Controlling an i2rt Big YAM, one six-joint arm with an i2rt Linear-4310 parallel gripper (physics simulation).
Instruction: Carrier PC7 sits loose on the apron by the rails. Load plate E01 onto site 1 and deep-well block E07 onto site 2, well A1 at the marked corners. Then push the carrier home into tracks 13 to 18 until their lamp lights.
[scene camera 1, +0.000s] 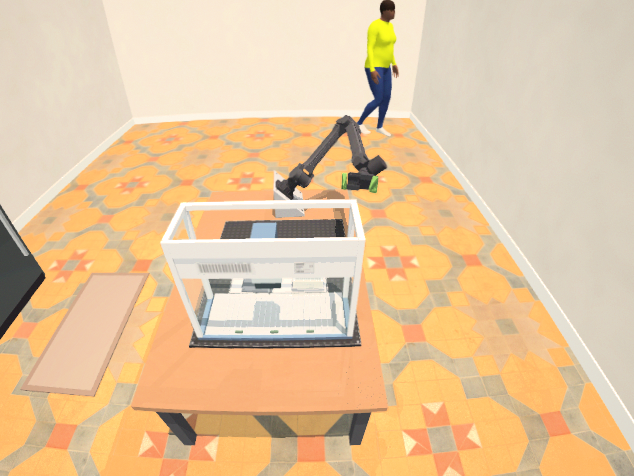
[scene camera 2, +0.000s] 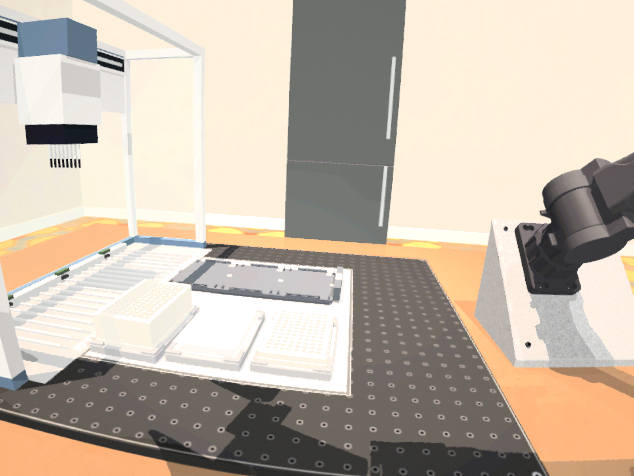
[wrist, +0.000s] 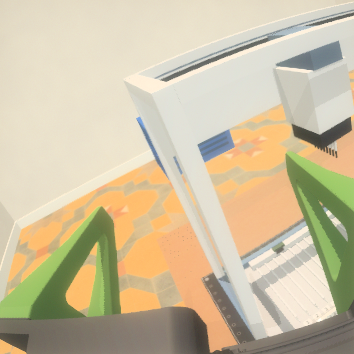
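Pixels of known places: gripper, fingertip midpoint: (scene camera 1: 356, 188) (wrist: 193, 188); arm's base, link origin: (scene camera 1: 283, 190) (scene camera 2: 544, 259).
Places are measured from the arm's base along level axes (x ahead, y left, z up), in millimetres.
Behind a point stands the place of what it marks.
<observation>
The grey carrier (scene camera 2: 256, 280) {x 484, y -107, z -105 mm} lies flat on the white apron (scene camera 2: 340, 381) {x 330, y 167, z -115 mm}, beside the rails, with its upper face bare. A tall white deep-well block (scene camera 2: 143, 315) {x 585, y 138, z -63 mm} stands in a holder at the apron's left. A low white well plate (scene camera 2: 299, 333) {x 385, y 103, z -90 mm} sits in a holder at the right; a low holder (scene camera 2: 217, 335) {x 491, y 125, z -89 mm} without a plate is between them. Labels and marked corners are too small to read. The white tracks (scene camera 2: 110, 274) {x 783, y -96, z -111 mm} (wrist: 295, 282) {x 773, y 107, z -112 mm} run left from the apron. My gripper (scene camera 1: 360, 182) {x 580, y 273, z 336 mm} (wrist: 193, 188) {x 580, y 273, z 336 mm} is open and empty, raised beyond the frame's right side, away from the labware.
A white gantry frame (scene camera 1: 263, 249) {x 891, y -52, z 336 mm} (scene camera 2: 199, 148) {x 665, y -316, z 132 mm} (wrist: 195, 175) {x 697, y 240, z 275 mm} stands over the tracks. A pipetting head (scene camera 2: 61, 92) {x 783, y -3, z 228 mm} (wrist: 317, 95) {x 781, y -15, z 244 mm} hangs inside it. The black perforated board (scene camera 2: 409, 327) {x 217, y 25, z -115 mm} surrounds the apron. The arm's pedestal (scene camera 2: 499, 302) {x 79, y 28, z -65 mm} stands beyond the board. A person (scene camera 1: 381, 46) is at the back.
</observation>
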